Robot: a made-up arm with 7 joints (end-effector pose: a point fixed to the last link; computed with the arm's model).
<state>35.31 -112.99 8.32 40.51 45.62 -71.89 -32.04</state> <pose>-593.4 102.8 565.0 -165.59 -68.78 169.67</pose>
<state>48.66 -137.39 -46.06 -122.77 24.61 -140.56 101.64</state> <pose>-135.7 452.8 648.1 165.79 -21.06 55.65</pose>
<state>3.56 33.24 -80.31 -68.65 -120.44 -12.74 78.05</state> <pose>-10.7 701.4 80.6 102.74 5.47 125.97</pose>
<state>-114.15 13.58 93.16 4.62 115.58 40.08 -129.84</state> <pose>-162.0 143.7 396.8 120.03 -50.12 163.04</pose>
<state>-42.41 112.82 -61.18 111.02 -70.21 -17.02 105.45</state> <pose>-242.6 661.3 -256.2 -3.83 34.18 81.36</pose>
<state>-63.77 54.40 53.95 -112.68 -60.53 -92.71 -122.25</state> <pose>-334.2 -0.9 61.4 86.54 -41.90 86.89</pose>
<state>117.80 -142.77 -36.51 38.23 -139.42 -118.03 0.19</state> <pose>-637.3 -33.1 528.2 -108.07 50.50 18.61</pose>
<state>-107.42 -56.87 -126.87 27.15 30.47 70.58 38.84</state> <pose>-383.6 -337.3 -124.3 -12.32 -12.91 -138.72</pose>
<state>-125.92 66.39 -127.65 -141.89 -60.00 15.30 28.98</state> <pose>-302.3 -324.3 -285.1 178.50 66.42 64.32</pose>
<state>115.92 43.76 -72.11 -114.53 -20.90 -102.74 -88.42</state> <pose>-142.1 -20.9 534.3 31.82 8.55 -7.16</pose>
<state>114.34 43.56 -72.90 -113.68 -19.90 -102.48 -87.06</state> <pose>-141.5 -16.9 537.8 29.54 7.26 -9.33</pose>
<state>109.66 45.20 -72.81 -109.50 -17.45 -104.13 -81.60</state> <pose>-143.1 8.1 554.1 21.73 1.09 -12.65</pose>
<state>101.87 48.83 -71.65 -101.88 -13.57 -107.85 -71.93</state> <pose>-150.6 65.8 579.2 8.72 -10.62 -13.49</pose>
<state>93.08 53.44 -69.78 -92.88 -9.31 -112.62 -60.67</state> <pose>-165.9 150.7 594.4 -7.22 -23.43 -7.74</pose>
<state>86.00 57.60 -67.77 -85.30 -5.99 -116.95 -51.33</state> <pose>-183.7 231.1 589.9 -22.60 -31.42 2.77</pose>
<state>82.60 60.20 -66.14 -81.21 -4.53 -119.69 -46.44</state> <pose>-195.7 274.8 580.1 -31.38 -33.83 10.64</pose>
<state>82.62 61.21 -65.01 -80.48 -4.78 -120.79 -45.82</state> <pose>-199.0 280.6 577.9 -32.32 -33.57 12.76</pose>
